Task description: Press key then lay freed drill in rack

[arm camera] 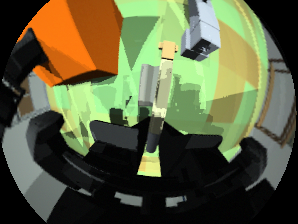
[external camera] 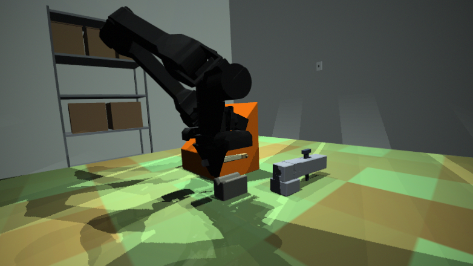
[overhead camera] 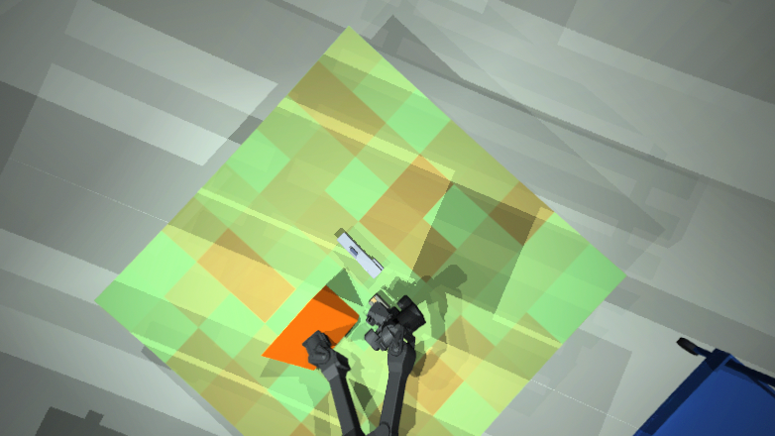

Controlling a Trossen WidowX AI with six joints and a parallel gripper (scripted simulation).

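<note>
The dark rack is 1 cm behind my gripper tip, 5 cm to the left of it and 4 cm below it. From my gripper tip the other things lie so: drill 4 cm to the left, 3 cm above; then dark key 4 cm ahead, 24 cm to the left, 1 cm below.
</note>
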